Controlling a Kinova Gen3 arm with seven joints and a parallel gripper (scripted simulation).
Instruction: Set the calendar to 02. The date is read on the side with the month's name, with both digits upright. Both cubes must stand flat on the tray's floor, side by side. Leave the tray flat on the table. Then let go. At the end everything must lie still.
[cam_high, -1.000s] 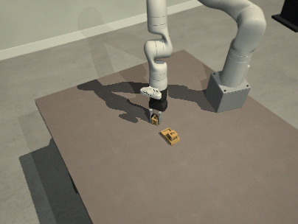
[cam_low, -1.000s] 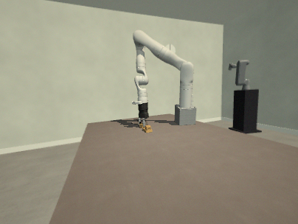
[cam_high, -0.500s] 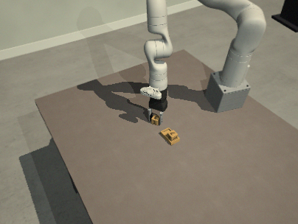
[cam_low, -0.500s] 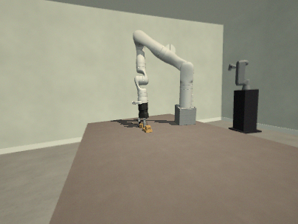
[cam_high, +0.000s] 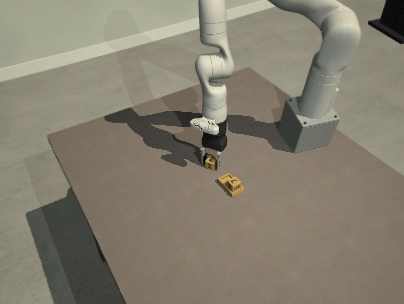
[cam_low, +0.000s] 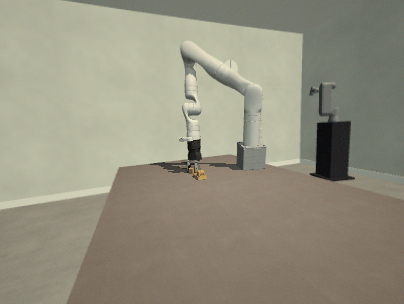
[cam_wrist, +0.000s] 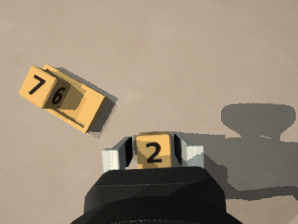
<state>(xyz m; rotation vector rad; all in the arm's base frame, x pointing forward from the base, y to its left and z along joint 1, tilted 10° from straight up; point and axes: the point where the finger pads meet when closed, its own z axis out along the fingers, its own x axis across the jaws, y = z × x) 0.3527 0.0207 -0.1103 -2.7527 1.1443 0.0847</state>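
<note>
Right now my hand is 1 cm above the orange cube. The rest, counted from my hand: tray: 3 cm behind, 10 cm to the left, 2 cm below.
</note>
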